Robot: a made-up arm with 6 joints.
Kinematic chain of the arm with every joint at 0, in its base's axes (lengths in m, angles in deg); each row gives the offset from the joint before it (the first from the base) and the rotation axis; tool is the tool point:
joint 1: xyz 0 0 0.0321 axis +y
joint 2: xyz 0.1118 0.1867 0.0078 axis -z
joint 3: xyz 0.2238 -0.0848 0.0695 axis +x
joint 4: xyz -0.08 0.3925 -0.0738 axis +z
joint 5: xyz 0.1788 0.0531 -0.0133 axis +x
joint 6: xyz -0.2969 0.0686 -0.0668 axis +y
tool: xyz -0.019 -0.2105 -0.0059
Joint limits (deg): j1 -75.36..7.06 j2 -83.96..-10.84 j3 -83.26..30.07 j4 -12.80..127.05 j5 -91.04..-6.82 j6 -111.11..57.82
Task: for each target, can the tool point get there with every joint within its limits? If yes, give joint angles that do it. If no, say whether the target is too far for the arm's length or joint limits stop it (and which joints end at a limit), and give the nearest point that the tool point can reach.
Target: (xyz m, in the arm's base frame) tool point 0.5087 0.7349 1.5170
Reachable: no: too far | nearest point 0.1403 0.4627 0.4417 | short by 1.169 m
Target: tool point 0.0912 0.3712 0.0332
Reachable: yes | joints -58.78 -68.11 -8.85 47.58 -19.84 -82.88
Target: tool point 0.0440 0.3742 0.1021
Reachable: yes | joints -61.84 -20.90 -6.50 3.11 -43.22 -95.59
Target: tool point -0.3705 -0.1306 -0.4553
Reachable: no: joint limits stop it (at a limit: joint 1, joint 2, joint 4, joint 5) | nearest point -0.0924 0.2165 -0.2174 | short by 0.504 m
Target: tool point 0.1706 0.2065 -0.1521
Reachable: yes | joints -7.15 -56.45 -58.67 2.38 -30.56 -87.63
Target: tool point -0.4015 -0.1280 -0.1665
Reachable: no: joint limits stop it (at a limit: joint 1, joint 2, joint 4, joint 5) | nearest point -0.3168 0.2229 -0.0536 | short by 0.378 m
